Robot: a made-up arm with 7 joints. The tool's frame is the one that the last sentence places.
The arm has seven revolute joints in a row. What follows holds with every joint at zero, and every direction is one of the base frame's. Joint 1 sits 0.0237 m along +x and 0.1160 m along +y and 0.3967 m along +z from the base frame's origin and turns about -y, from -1.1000 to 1.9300 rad. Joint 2 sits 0.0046 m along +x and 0.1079 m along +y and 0.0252 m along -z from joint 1 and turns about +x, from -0.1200 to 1.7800 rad. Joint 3 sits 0.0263 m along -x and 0.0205 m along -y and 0.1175 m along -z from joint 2 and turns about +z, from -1.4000 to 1.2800 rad. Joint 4 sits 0.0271 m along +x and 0.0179 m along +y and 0.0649 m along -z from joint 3 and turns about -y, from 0.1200 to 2.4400 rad. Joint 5 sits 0.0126 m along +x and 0.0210 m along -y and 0.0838 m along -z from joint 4 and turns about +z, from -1.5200 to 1.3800 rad. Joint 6 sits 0.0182 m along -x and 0.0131 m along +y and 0.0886 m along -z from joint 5 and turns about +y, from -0.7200 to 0.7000 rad. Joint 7 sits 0.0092 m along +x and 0.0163 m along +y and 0.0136 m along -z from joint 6 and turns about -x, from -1.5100 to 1.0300 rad. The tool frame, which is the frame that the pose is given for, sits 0.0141 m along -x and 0.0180 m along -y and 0.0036 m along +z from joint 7; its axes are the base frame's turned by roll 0.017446, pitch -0.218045 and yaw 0.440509 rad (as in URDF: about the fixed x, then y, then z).
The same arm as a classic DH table. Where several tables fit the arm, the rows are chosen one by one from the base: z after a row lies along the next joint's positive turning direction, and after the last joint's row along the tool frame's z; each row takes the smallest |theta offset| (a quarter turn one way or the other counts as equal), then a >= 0, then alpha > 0; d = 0 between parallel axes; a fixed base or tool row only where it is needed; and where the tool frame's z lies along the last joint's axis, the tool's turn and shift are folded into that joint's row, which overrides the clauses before.
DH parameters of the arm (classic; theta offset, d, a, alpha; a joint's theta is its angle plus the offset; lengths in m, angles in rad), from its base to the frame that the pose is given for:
base (fixed): 0 0.3967 0.0237 1.5708
joint 1: -1.5708 -0.2239 0.0252 -1.5708
joint 2: -1.5708 -0.0217 0.0205 1.5708
joint 3: 1.5708 -0.1824 0.0271 1.5708
joint 4: 0 0.0031 0.0126 -1.5708
joint 5: 0 -0.1724 -0.0182 -1.5708
joint 6: 1.5708 0.0294 0.0136 -1.5708
joint 7: 1.4606 0.0038 0.0175 -1.3815
tool (fixed): 2.0237 0.0057 0 0
Joint limits (rad, base to tool): -1.1..1.93 -0.12..1.78 -1.4..1.28 0.12..2.44 -1.52..1.38 -0.72..0.7 -1.51..1.03

